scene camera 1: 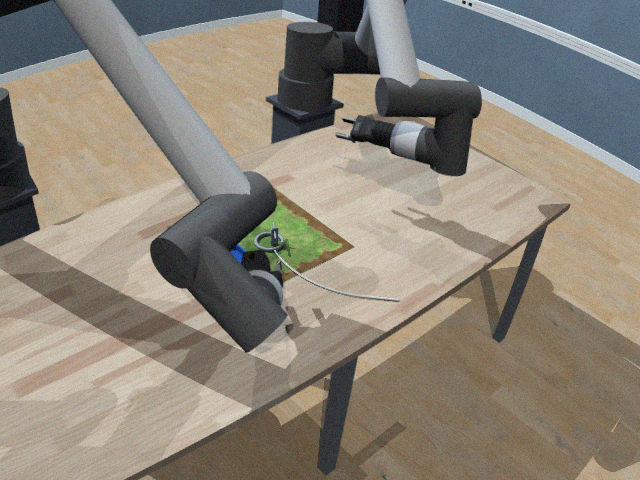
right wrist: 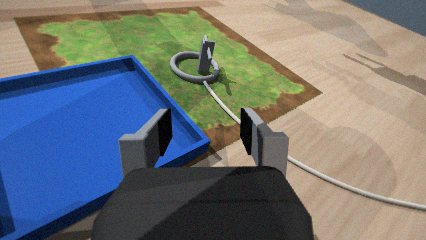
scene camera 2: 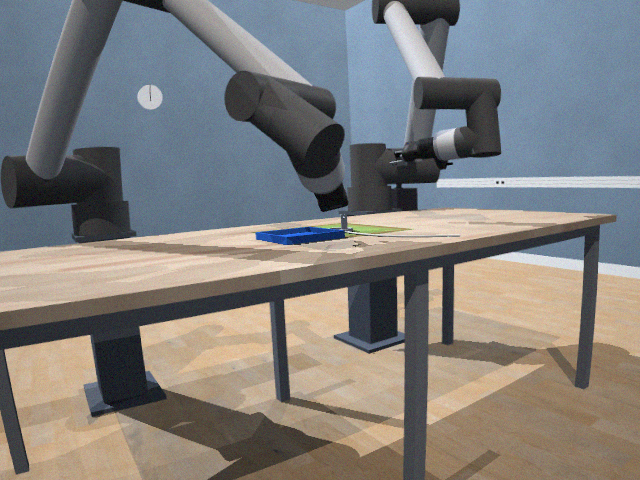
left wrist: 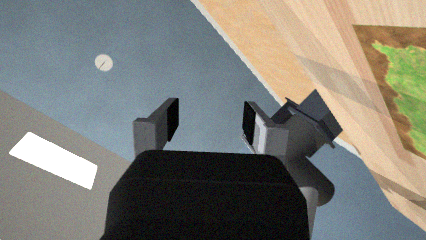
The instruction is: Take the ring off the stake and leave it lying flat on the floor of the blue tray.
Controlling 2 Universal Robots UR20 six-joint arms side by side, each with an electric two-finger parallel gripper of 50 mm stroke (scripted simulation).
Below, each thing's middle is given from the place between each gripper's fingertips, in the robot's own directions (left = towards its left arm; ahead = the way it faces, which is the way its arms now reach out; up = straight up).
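The mat (scene camera 1: pixel 308 243) is here, and my right gripper is 12 cm above it, 12 cm to the right of it and 24 cm past it. There's also a blue tray (scene camera 2: pixel 305 234), and that's 5 cm to the right of my right hand, 13 cm behind it and 10 cm below it.
From my left hand (scene camera 1: pixel 339 127), the mat is 35 cm to the right, 25 cm below and 7 cm ahead. The blue tray is 52 cm to the right of that same left hand, 23 cm below it and 18 cm ahead of it.
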